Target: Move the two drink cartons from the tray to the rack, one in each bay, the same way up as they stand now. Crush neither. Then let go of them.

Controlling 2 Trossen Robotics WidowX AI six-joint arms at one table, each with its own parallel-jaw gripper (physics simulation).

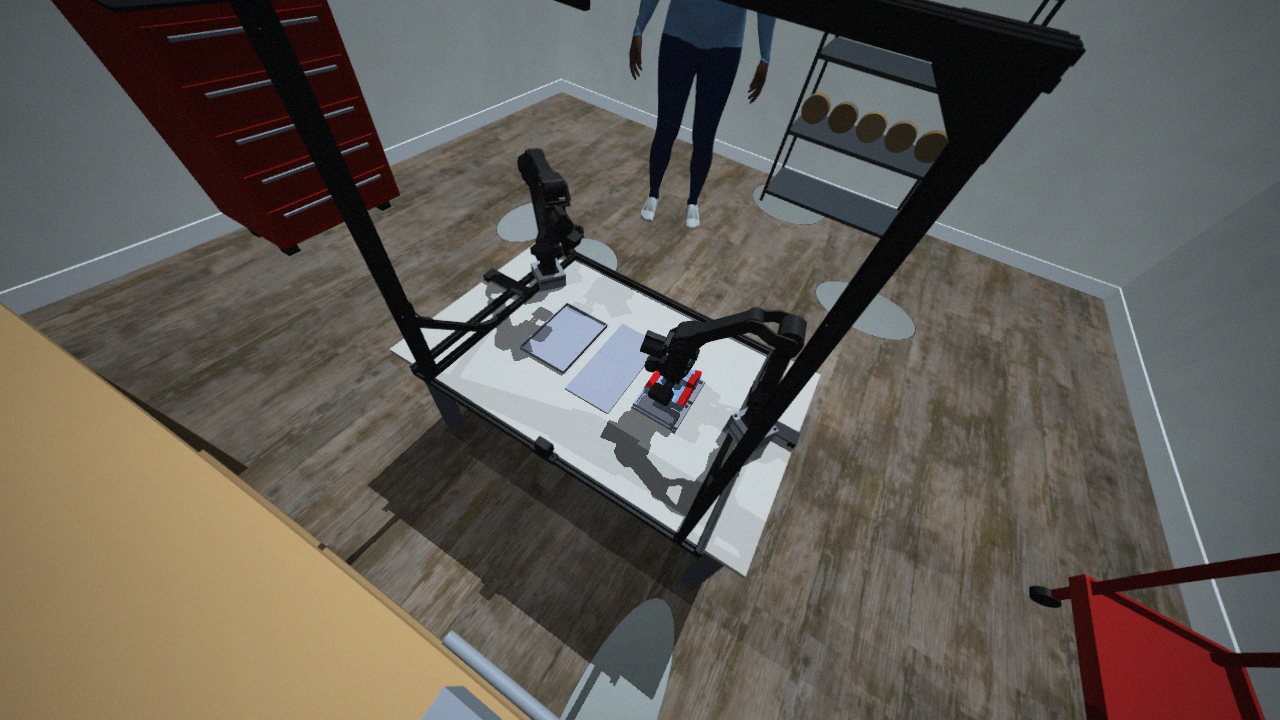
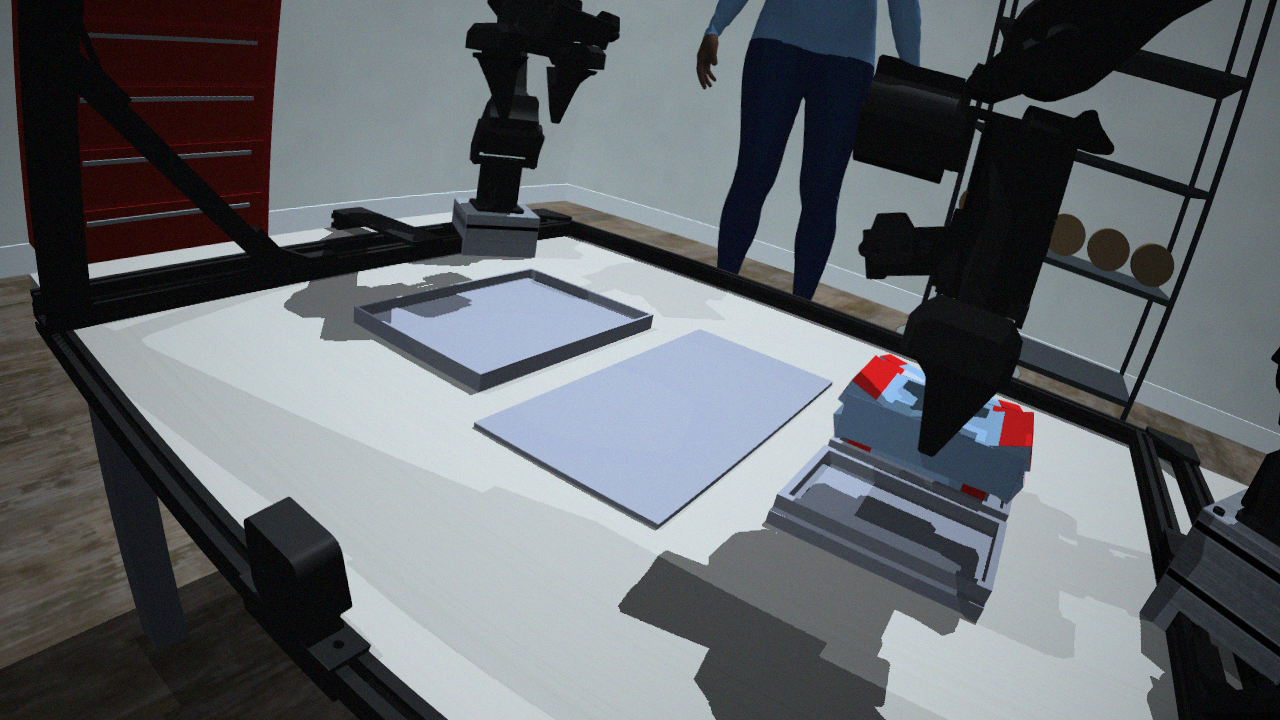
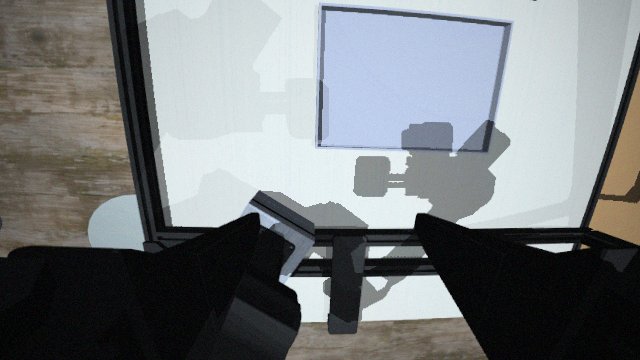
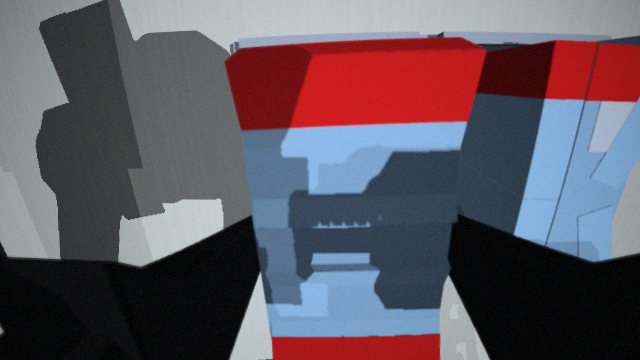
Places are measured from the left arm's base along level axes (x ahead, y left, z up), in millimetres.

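Where they show: left gripper, fingertip midpoint: (image 1: 557, 262) (image 2: 530, 121) (image 3: 338, 220); right gripper, fingertip midpoint: (image 2: 935, 434) (image 4: 349, 221); left arm's base, origin of the base link: (image 2: 495, 207) (image 3: 262, 252).
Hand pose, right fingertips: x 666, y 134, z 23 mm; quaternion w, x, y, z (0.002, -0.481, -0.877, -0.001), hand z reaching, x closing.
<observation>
Each offset is from my right fingertips to the top centre of the thing. Level surfaces: height alone.
My right gripper (image 1: 662, 389) (image 2: 947, 422) (image 4: 349, 221) is shut on a blue drink carton @[dx -1, dy +0, dz +29 mm] (image 1: 653, 379) (image 2: 883, 407) (image 4: 361, 193) with red ends. It holds the carton low at the grey rack @[dx -28, dy +39, dz -59 mm] (image 1: 652, 415) (image 2: 852, 532), at the right of the table. I cannot tell whether the carton rests in a bay. The second carton (image 1: 689, 389) (image 4: 481, 143) sits in the rack right beside it. The tray @[dx -375, dy -180, dz -63 mm] (image 1: 532, 343) (image 2: 495, 375) (image 3: 320, 89) is empty. My left gripper (image 2: 530, 89) (image 3: 338, 220) is open and empty, held high at the back left near its base.
A flat pale mat @[dz -75 mm] (image 1: 609, 367) (image 2: 659, 422) lies between the tray and the rack. Black frame rails (image 2: 737, 282) run along the table edges. A person (image 1: 695, 86) stands behind the table, and a shelf unit (image 1: 790, 129) stands at the back right.
</observation>
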